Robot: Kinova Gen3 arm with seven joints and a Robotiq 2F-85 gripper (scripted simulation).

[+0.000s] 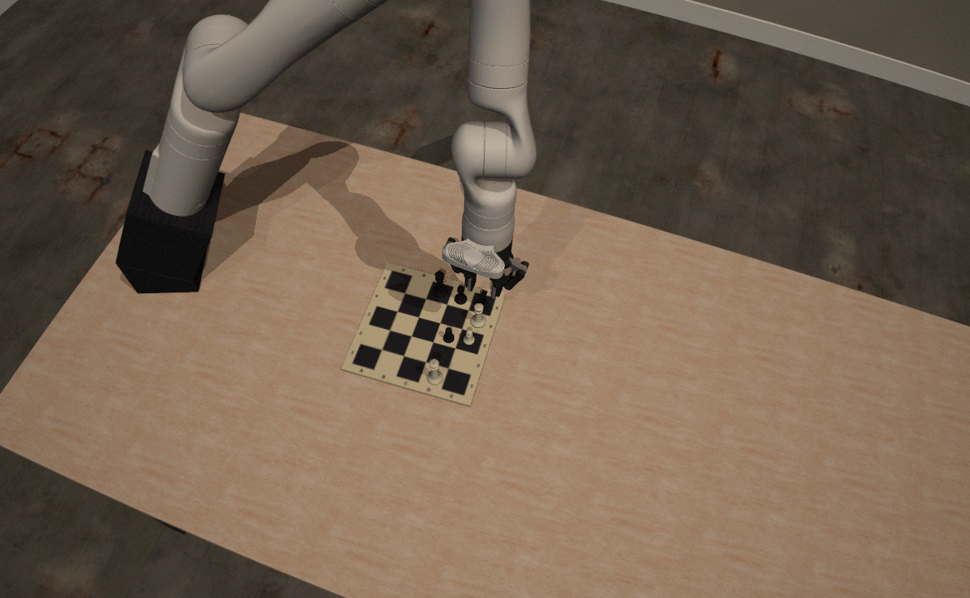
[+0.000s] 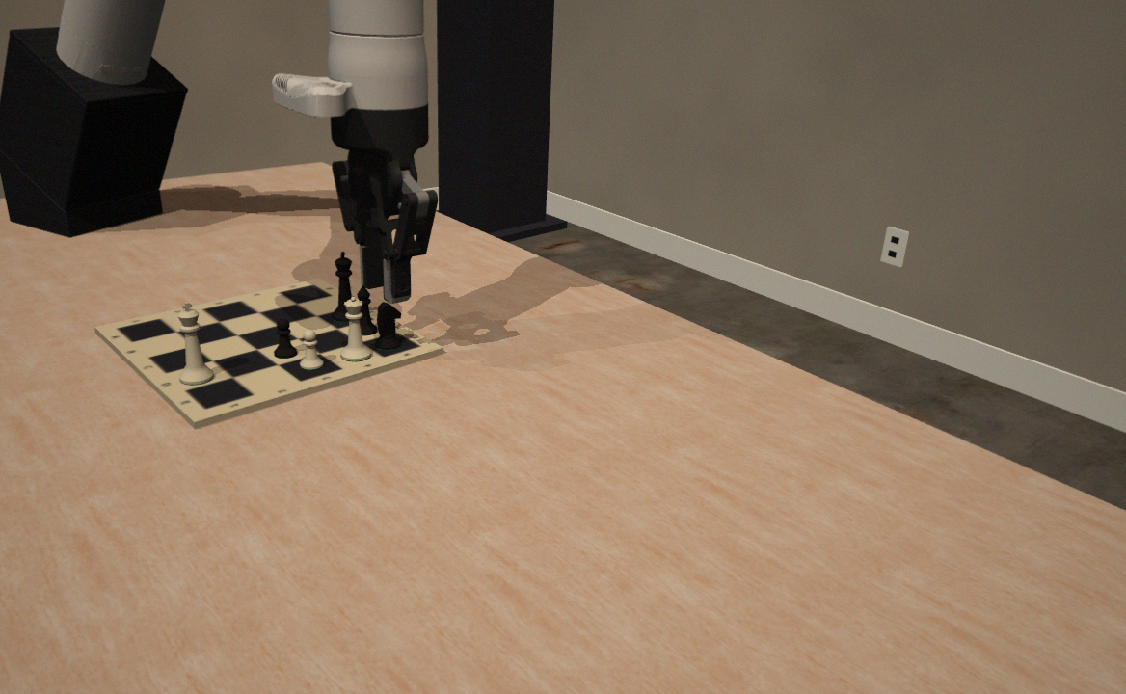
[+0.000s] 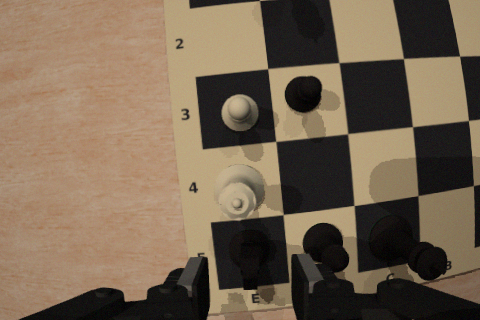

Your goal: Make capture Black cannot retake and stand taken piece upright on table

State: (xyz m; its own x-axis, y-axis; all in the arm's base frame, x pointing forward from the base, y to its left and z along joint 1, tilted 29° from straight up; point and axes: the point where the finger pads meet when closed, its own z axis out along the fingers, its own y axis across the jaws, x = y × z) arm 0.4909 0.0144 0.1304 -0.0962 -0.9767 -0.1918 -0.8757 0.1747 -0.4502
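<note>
The white queen is 4 cm below my hand and 3 cm to the right of it. From my hand the other things lie so: black pawn 8 cm to the right, 5 cm below, 4 cm behind; then white pawn 7 cm to the right, 5 cm below, 1 cm behind; then black king 8 cm behind, 3 cm below, 1 cm to the left.
</note>
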